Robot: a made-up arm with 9 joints. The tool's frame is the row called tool.
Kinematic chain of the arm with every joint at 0, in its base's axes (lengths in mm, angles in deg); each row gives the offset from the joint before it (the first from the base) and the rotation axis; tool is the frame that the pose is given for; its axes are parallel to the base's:
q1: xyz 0 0 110.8 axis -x
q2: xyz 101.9 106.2 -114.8 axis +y
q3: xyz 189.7 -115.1 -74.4 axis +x
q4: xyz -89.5 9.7 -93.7 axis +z
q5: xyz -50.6 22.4 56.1 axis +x
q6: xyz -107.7 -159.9 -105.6 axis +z
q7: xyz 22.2 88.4 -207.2 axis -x
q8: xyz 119.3 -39 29.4 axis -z
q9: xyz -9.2 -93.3 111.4 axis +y
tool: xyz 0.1 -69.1 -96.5
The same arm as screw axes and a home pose.
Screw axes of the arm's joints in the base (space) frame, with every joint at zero. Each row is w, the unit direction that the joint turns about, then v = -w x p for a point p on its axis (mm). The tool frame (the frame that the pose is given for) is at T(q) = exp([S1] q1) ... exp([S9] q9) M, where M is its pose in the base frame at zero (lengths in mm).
S1 = (-1, 0, 0, 0.0, -110.8, 0.0)
S2 = (0, 1, 0, 4.0, 0.0, 101.9)
S3 = (1, 0, 0, 0.0, -78.4, 8.9)
S4 = (0, 0, 1, 0.8, -202.1, 0.0)
S5 = (1, 0, 0, 0.0, -116.0, -23.2)
S6 = (0, 0, 1, -136.7, -43.8, 0.0)
S7 = (-1, 0, 0, 0.0, 428.8, -48.3)
S8 = (0, 0, -1, 87.3, 185.3, 0.0)
S9 = (0, 1, 0, 288.0, 0.0, 176.1)
M =
1 0 0 176.2
0 1 0 -249.7
0 0 1 -384.5
0 0 0 1

